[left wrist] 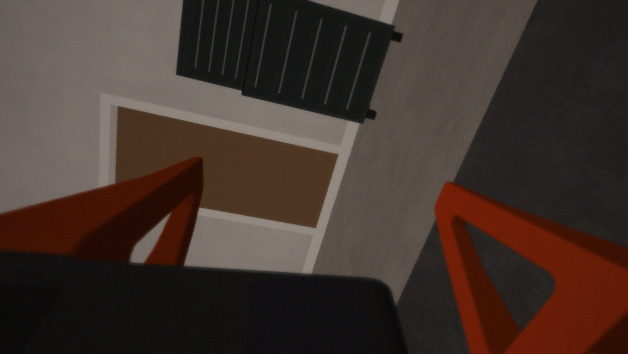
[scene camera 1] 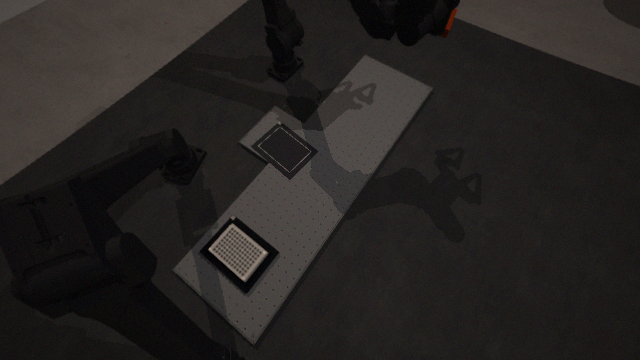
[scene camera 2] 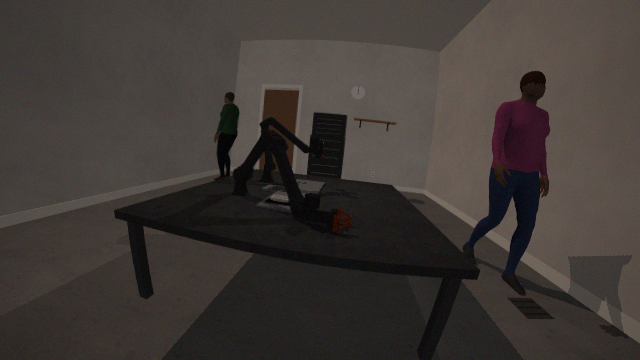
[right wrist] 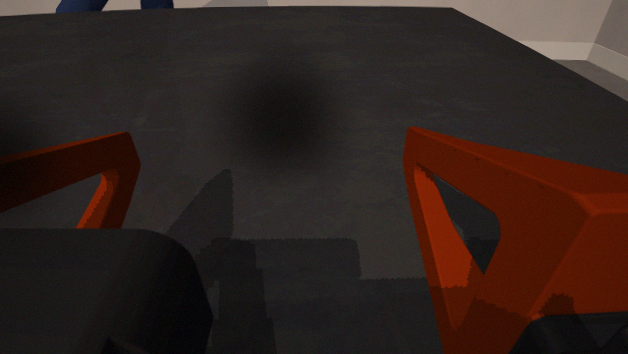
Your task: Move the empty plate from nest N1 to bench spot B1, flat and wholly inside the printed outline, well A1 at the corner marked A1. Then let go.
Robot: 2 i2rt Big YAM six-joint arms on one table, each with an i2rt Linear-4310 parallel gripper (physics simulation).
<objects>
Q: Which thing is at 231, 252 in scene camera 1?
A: A white well plate.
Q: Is the right gripper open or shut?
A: Open.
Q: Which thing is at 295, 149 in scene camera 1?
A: A black mat with white outline.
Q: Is the left gripper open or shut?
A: Open.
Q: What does the left gripper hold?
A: Nothing.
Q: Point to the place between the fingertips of the left gripper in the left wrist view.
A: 326, 183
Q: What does the right gripper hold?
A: Nothing.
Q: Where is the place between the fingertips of the right gripper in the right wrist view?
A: At 268, 145
</objects>
